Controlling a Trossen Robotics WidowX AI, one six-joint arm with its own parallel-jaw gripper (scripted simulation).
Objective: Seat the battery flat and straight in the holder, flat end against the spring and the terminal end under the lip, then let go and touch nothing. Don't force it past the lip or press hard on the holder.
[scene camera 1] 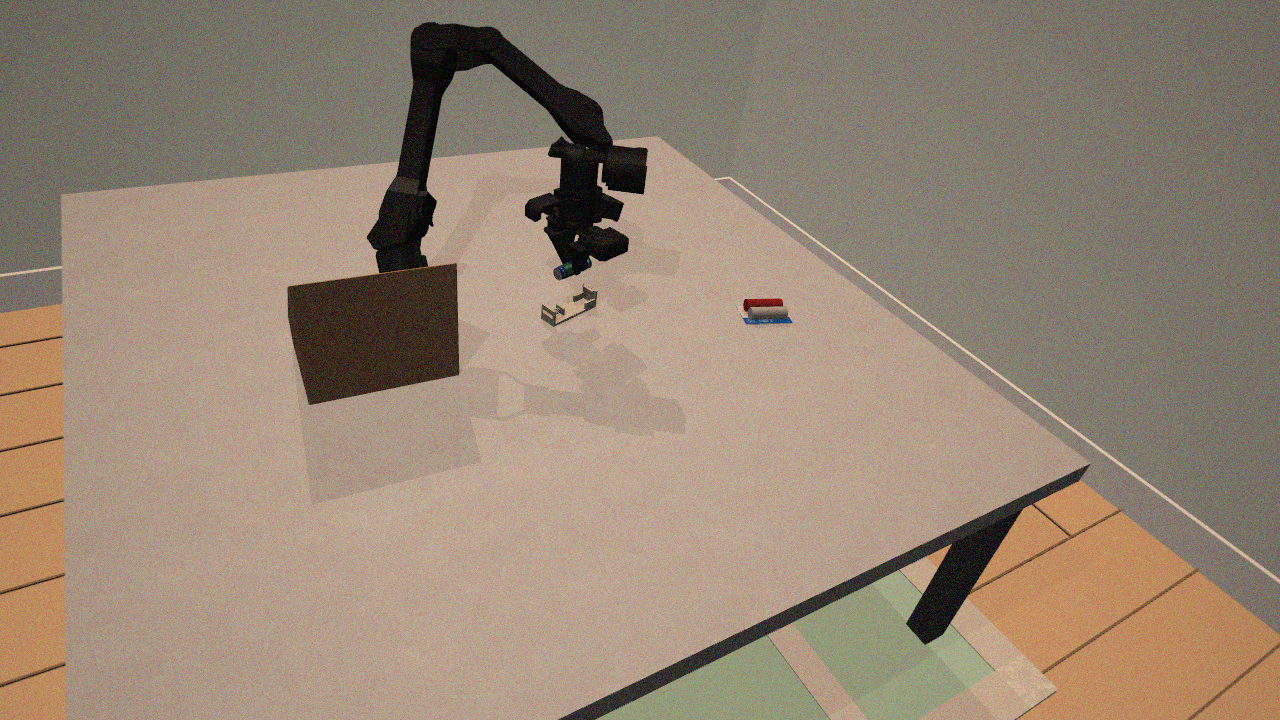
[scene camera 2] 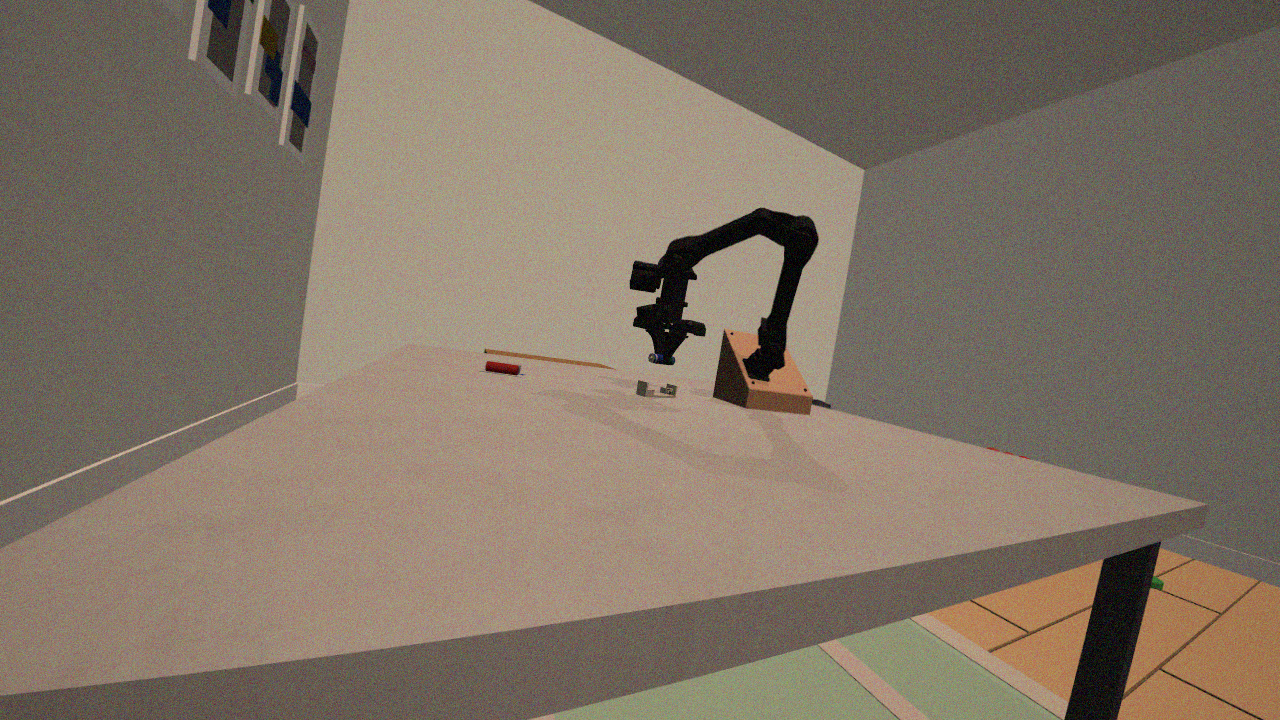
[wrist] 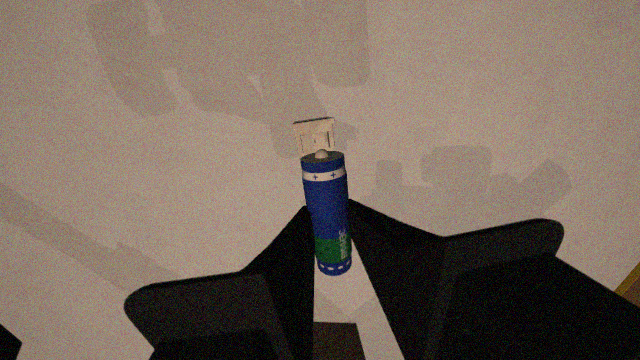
Note:
My gripper [scene camera 1: 572, 271] holds a battery [wrist: 324, 176].
My gripper also shows in scene camera 2 [scene camera 2: 661, 362] and in the wrist view [wrist: 327, 209].

